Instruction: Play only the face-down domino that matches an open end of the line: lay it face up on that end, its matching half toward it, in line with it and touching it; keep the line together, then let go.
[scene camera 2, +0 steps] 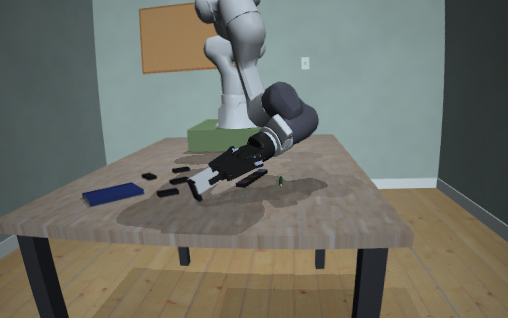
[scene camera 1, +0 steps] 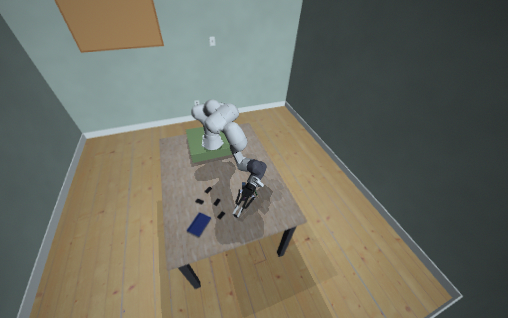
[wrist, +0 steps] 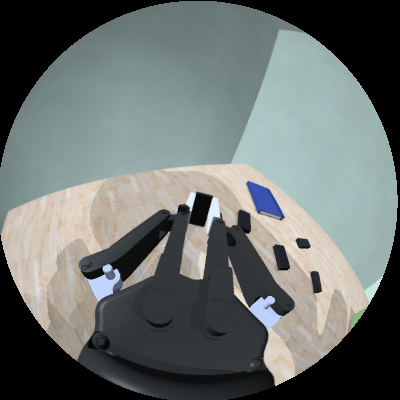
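My gripper (scene camera 1: 238, 211) (scene camera 2: 201, 183) (wrist: 201, 202) is shut on a black domino (scene camera 2: 195, 191) (wrist: 201, 210), held tilted at the white fingertips, low over the table; whether it touches the table I cannot tell. Four other dark dominoes lie apart to its left in the scene views: the nearest domino (scene camera 1: 221, 215) (scene camera 2: 167, 192) (wrist: 244, 221), a middle domino (scene camera 1: 217, 202) (scene camera 2: 179, 181) (wrist: 281, 257), a left domino (scene camera 1: 199, 201) (scene camera 2: 149, 176) (wrist: 303, 243) and a far domino (scene camera 1: 208, 190) (scene camera 2: 181, 170) (wrist: 316, 282). No pips are readable.
A blue book (scene camera 1: 199, 225) (scene camera 2: 113, 194) (wrist: 265, 200) lies left of the dominoes in the scene views. A dark remote (scene camera 2: 251, 178) and a small green object (scene camera 2: 281, 181) lie right of the fingertips. The arm stands on a green block (scene camera 1: 199, 157) (scene camera 2: 202, 141) at the table's back.
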